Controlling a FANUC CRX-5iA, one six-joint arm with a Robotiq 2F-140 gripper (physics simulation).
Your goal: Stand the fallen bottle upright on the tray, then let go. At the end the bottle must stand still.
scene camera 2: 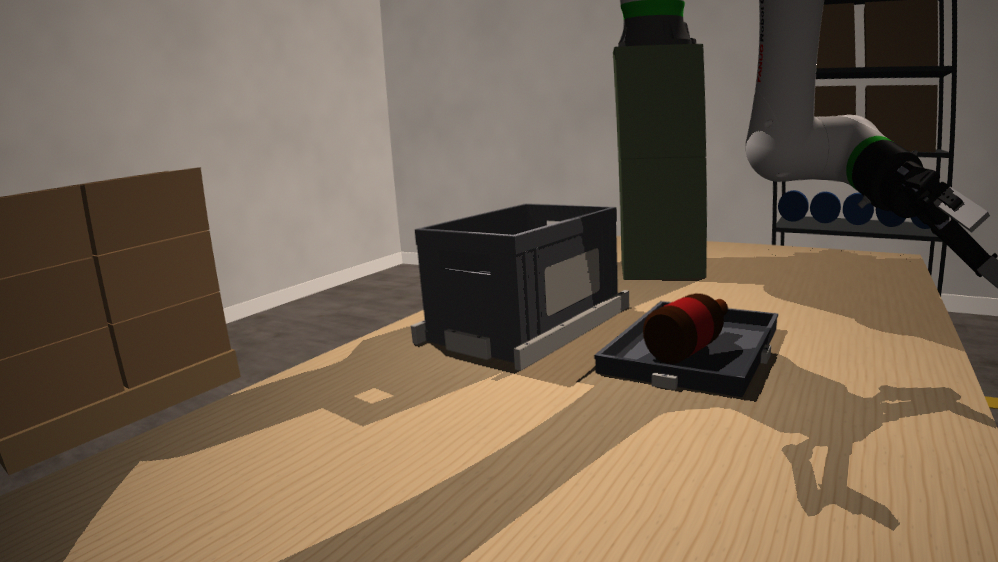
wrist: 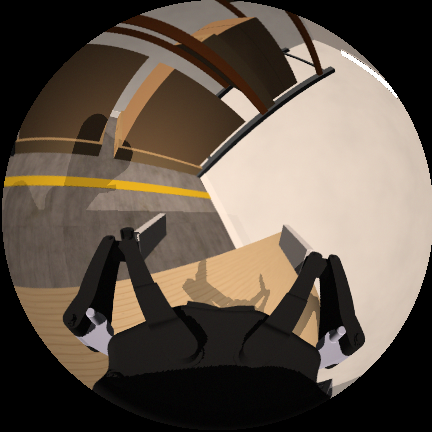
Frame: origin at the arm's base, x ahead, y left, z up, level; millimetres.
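Seen in the pictures: gripper, fingertip midpoint: (wrist: 223,229); arm's base at its link origin: (scene camera 2: 655,47).
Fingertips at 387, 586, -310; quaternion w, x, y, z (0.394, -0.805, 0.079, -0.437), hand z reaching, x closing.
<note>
Pixels of each thing's top centre, then the offset from my fingertips to it, as dx, dy, dz.
- dark brown bottle at its top centre: (scene camera 2: 695,295) +28, -376, -76
- shallow dark tray at its top centre: (scene camera 2: 695,332) +24, -375, -130
- tall dark crate at its top centre: (scene camera 2: 520,216) +31, -653, +19
A dark brown bottle (scene camera 2: 686,326) with a red band lies on its side in the shallow dark tray (scene camera 2: 708,383). Its base faces the camera and to the left, and its neck points to the back right, near the tray's far wall. My gripper (wrist: 223,229) is open, with its two pads wide apart and nothing between them. In the scene view it is high at the right, away from the tray, and part of it is cut off by the frame edge. The bottle and the tray do not show in the wrist view.
A tall dark crate (scene camera 2: 469,300) stands left of the tray, between low grey rails (scene camera 2: 572,330). A green pillar (scene camera 2: 663,216) stands behind them. Stacked cartons (scene camera 2: 157,279) are at the far left. A shelf rack (scene camera 2: 883,71) with boxes and blue round things stands behind the arm.
</note>
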